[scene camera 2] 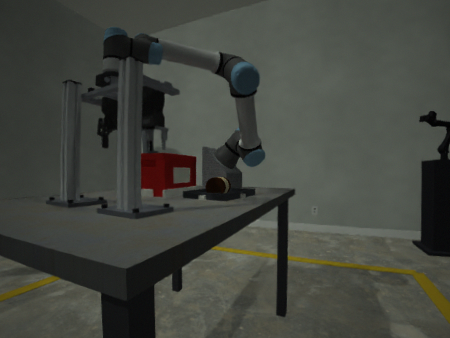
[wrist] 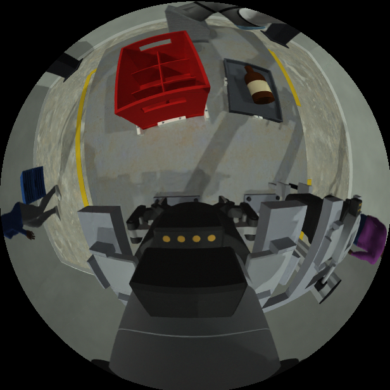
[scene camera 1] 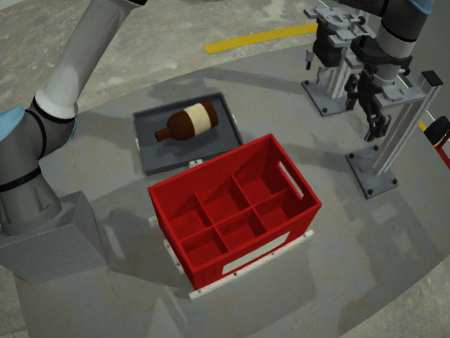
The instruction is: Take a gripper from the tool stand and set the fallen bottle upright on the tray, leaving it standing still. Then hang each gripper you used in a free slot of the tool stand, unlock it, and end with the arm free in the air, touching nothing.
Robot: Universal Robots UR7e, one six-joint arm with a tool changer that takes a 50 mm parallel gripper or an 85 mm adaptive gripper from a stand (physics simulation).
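Where they show: arm's base, link origin: (scene camera 2: 223, 160) (scene camera 1: 32, 219).
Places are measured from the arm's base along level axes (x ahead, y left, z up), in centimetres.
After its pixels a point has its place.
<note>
The brown bottle (scene camera 1: 185, 124) @[y 13.1, x 41.9, z -9.7 cm] (scene camera 2: 216, 185) @[y 16.5, x 50.0, z -11.9 cm] (wrist: 259, 87) with a cream label lies on its side on the dark tray (scene camera 1: 152, 162) @[y 11.0, x 31.4, z -16.3 cm] (wrist: 237, 102). The arm's wrist end is down at the near slot of the tool stand (scene camera 1: 400, 135) @[y -18.8, x 82.2, z 2.4 cm] (scene camera 2: 130, 135) @[y 11.7, x 90.2, z 1.8 cm], its tool changer on top of the black adaptive gripper (scene camera 1: 365, 111) (wrist: 192, 216). That gripper's fingers are spread open with nothing between them. It is still in its slot, between the grey fork plates, far from the bottle. Whether the coupling is locked does not show. The parallel gripper (scene camera 1: 314, 68) (scene camera 2: 155, 141) hangs in the other slot.
A red six-compartment crate (scene camera 1: 220, 170) @[y -5.1, x 41.6, z -3.7 cm] (scene camera 2: 155, 170) @[y -8.7, x 53.7, z -6.3 cm] (wrist: 200, 100) stands beside the tray, held by white rails. The stand's upright posts and grey forks are close around the adaptive gripper. The arm reaches above the table from its grey base block (scene camera 1: 50, 250) @[y -8.2, x 2.2, z -0.2 cm].
</note>
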